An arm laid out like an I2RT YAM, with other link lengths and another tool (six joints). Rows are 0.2 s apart.
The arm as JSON. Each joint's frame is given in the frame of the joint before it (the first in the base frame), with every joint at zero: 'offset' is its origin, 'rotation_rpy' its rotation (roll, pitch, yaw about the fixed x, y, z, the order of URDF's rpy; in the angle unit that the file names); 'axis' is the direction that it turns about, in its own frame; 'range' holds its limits. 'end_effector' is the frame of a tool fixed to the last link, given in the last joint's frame.
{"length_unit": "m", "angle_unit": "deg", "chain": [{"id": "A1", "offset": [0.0, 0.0, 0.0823], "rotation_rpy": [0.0, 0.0, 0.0], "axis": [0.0, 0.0, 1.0], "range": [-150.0, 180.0]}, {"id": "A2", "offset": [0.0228, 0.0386, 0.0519], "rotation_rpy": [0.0, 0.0, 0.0], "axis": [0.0, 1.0, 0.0], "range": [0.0, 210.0]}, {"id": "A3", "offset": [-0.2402, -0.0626, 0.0], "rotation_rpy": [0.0, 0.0, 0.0], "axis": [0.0, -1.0, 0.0], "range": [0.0, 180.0]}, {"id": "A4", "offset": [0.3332, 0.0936, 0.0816], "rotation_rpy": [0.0, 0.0, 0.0], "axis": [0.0, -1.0, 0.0], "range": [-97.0, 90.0]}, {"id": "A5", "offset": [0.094, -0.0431, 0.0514], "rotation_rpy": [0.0, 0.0, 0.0], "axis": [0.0, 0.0, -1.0], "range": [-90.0, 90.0]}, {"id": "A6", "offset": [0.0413, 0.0, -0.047], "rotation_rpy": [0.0, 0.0, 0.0], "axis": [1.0, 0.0, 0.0], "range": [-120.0, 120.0]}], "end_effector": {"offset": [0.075, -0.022, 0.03], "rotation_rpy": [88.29, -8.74, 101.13]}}
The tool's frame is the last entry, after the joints.
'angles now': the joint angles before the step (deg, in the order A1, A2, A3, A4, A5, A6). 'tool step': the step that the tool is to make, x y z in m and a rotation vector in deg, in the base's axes. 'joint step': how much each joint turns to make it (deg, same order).
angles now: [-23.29 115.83 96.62 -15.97 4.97 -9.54]
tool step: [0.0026 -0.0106 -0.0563 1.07 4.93 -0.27]
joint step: [-0.76 5.15 0.02 0.28 0.22 -1.10]
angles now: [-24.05 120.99 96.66 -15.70 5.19 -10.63]
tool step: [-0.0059 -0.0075 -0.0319 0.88 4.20 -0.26]
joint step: [-0.81 2.37 -0.01 -1.70 0.22 -1.07]
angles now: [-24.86 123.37 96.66 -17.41 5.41 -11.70]
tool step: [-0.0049 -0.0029 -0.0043 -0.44 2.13 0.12]
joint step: [-0.37 0.00 0.05 -1.66 0.57 -1.27]
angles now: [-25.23 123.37 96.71 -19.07 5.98 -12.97]
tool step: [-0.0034 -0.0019 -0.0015 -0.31 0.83 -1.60]
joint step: [0.04 -0.01 0.00 -0.73 1.59 0.75]
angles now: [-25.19 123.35 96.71 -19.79 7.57 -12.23]
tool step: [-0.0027 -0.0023 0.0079 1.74 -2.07 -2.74]
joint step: [-0.09 -0.82 -0.04 -0.13 0.07 3.65]
